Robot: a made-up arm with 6 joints.
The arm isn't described. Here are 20 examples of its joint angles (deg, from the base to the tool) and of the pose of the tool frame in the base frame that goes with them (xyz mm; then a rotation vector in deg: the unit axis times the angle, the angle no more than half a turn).
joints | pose
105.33 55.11 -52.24 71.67 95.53 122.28 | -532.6 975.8 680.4 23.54 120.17 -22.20
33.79 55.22 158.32 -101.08 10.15 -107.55 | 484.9 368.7 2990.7 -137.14 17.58 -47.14
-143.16 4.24 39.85 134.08 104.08 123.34 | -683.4 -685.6 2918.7 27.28 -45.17 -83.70
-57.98 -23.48 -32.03 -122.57 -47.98 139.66 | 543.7 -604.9 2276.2 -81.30 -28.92 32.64
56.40 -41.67 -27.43 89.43 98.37 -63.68 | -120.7 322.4 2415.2 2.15 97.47 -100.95
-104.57 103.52 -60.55 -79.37 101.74 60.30 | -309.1 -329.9 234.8 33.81 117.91 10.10
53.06 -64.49 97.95 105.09 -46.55 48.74 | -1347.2 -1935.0 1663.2 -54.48 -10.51 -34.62
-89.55 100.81 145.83 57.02 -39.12 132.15 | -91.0 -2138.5 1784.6 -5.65 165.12 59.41
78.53 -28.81 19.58 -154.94 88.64 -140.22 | 82.6 169.9 2944.9 -89.38 -22.68 134.62
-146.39 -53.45 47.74 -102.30 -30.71 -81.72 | 1247.4 678.6 2950.3 -30.90 -103.06 6.76
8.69 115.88 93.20 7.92 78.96 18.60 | 2384.6 422.2 429.3 -91.19 -82.88 31.05
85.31 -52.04 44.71 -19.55 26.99 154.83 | -145.5 -1373.6 3009.1 -96.91 -49.99 -30.03
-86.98 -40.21 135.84 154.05 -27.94 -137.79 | -173.6 2075.1 1750.8 86.53 42.77 30.24
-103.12 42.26 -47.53 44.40 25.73 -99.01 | -217.6 -1153.9 674.0 32.68 -16.30 -73.52
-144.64 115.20 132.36 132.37 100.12 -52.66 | -1749.2 -1442.8 866.1 -44.98 39.31 46.25
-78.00 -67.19 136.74 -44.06 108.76 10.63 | -552.4 1843.0 758.6 -25.19 66.88 -17.31
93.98 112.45 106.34 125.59 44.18 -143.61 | -340.7 2537.7 518.7 19.13 -27.98 171.49
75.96 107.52 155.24 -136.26 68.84 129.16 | 589.5 1971.7 1541.2 -15.06 -42.34 75.36
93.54 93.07 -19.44 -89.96 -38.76 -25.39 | -268.5 1054.1 -266.4 3.98 83.13 30.55
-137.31 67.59 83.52 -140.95 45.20 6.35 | -1854.3 -1590.3 1927.1 48.31 94.80 129.22
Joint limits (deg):
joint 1: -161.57..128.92
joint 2: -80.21..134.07
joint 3: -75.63..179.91
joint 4: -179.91..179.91
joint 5: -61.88..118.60
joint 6: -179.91..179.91
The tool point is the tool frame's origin. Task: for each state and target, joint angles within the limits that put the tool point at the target. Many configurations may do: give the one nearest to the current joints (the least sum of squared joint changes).
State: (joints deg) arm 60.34 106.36 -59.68 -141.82 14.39 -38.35
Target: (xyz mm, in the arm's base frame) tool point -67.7 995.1 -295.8
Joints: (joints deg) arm 90.14 92.75 -22.33 -142.55 4.83 -38.85
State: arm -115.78 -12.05 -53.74 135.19 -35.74 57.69
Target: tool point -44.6 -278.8 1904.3
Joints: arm -89.99 -57.69 -59.51 141.34 -25.83 57.23
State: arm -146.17 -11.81 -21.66 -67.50 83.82 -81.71
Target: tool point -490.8 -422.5 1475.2
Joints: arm -120.02 -15.42 -68.53 -72.92 80.96 -81.26
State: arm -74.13 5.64 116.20 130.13 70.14 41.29
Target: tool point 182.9 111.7 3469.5
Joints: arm -92.59 2.64 96.59 115.82 57.84 39.63
